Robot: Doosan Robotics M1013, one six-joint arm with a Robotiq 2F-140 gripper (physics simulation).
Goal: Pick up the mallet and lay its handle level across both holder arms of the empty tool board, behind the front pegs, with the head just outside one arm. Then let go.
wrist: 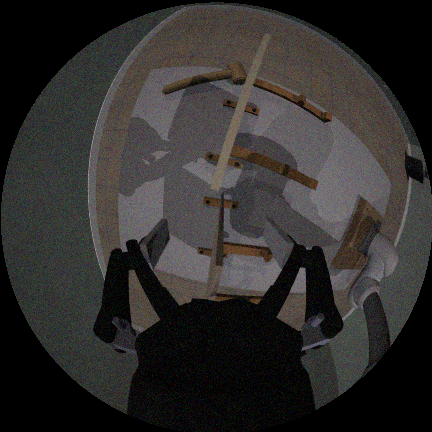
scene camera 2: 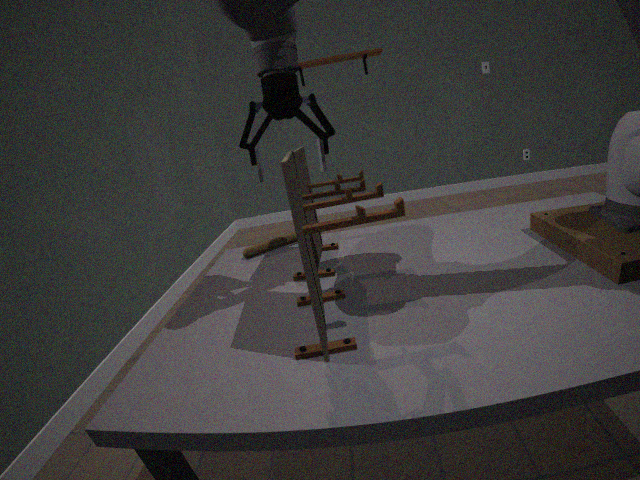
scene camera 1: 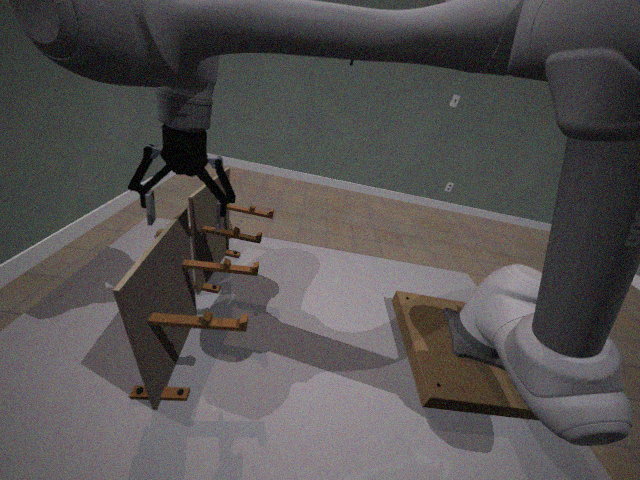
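Note:
The mallet (scene camera 1: 159, 233) (scene camera 2: 268, 246) (wrist: 197, 80) is wooden and lies on the table behind the boards. In the wrist view its head is beside the far board's outer end; in scene camera 1 it is mostly hidden. Two upright tool boards stand in a row, a near board (scene camera 1: 157, 273) (wrist: 218, 235) and a far board (scene camera 1: 209, 222) (wrist: 240, 110). Each has two orange holder arms with pegs, such as the near board's arm (scene camera 1: 178, 320) and the far board's arm (wrist: 260, 161). No tool shows on the arms. My gripper (scene camera 1: 186, 214) (scene camera 2: 291, 164) (wrist: 215, 228) is open and empty, high around the boards' top edges.
A wooden base block (scene camera 1: 434, 361) (scene camera 2: 573, 242) (wrist: 350, 245) lies under the arm's foot on the right. Small orange feet (scene camera 1: 175, 393) (scene camera 2: 305, 352) hold the boards on the white table (scene camera 2: 206, 392). A wall-mounted orange rail (scene camera 2: 341, 57) shows behind the gripper.

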